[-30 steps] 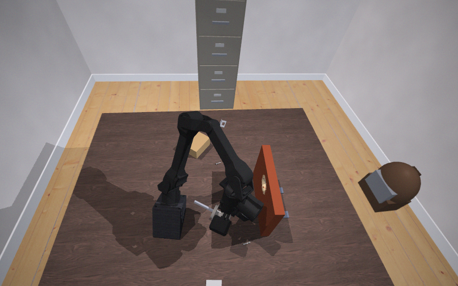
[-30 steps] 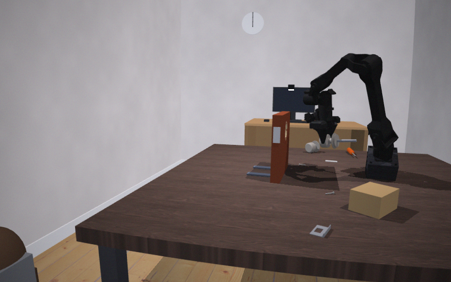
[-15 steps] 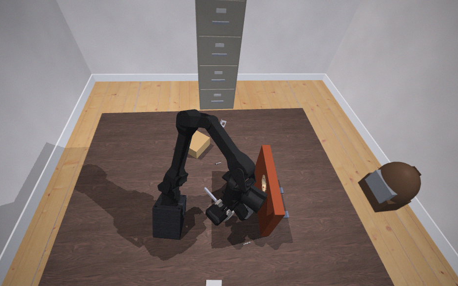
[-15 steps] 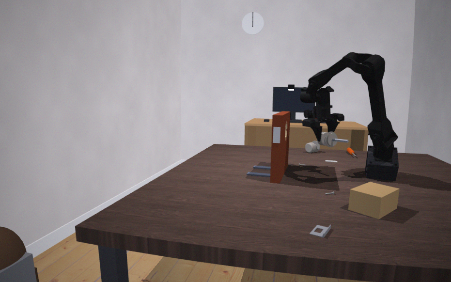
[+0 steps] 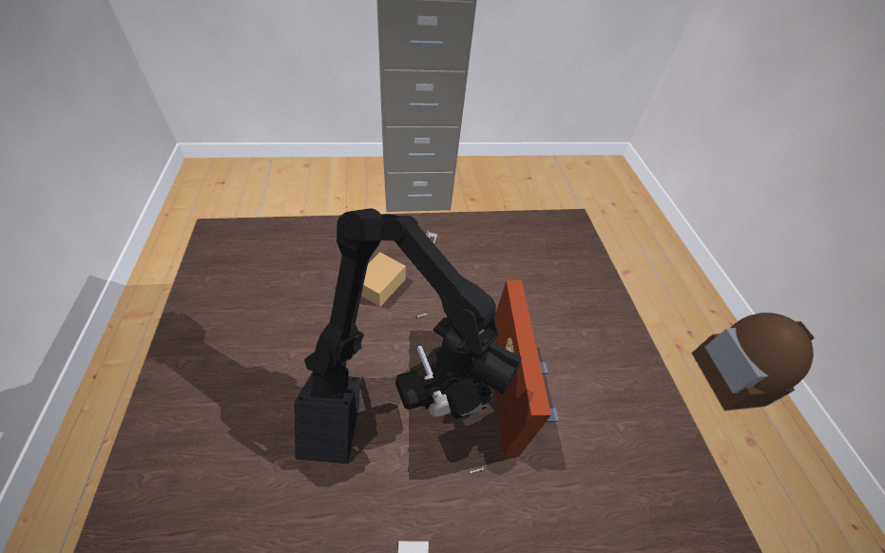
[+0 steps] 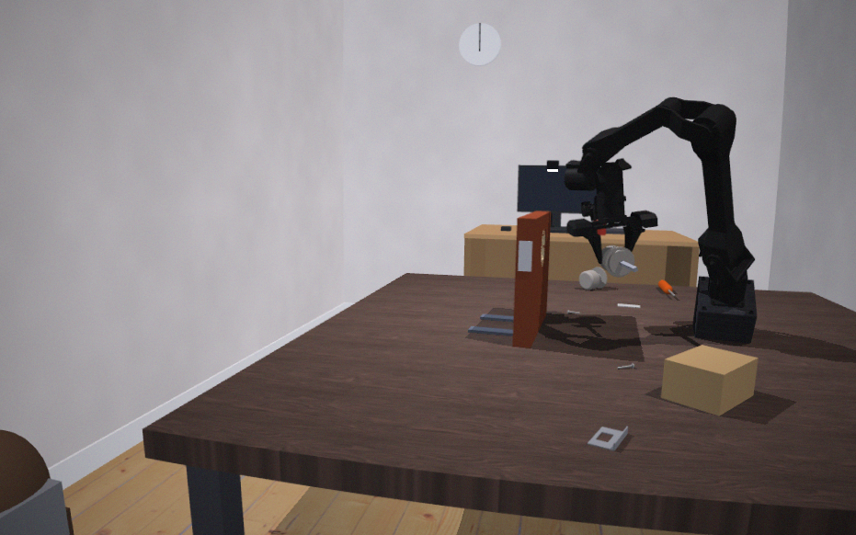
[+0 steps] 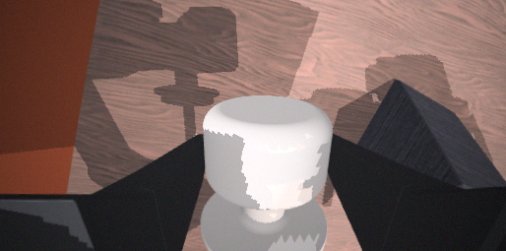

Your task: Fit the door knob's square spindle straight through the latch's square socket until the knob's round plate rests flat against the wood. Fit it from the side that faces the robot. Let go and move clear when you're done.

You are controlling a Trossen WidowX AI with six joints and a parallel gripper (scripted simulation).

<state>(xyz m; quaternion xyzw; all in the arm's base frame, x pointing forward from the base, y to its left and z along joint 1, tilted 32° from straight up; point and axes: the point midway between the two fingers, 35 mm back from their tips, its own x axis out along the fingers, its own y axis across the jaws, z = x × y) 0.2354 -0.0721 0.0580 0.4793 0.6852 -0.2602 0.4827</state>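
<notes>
Right now the door knob is 2 cm behind my hand, 3 cm to the left of it and 3 cm below it. Also, from my hand: wooden door slab 15 cm ahead, 9 cm to the left, 3 cm below; white card 3 cm behind, 24 cm to the right, 18 cm below; tan box 18 cm behind, 39 cm to the left, 15 cm below.
</notes>
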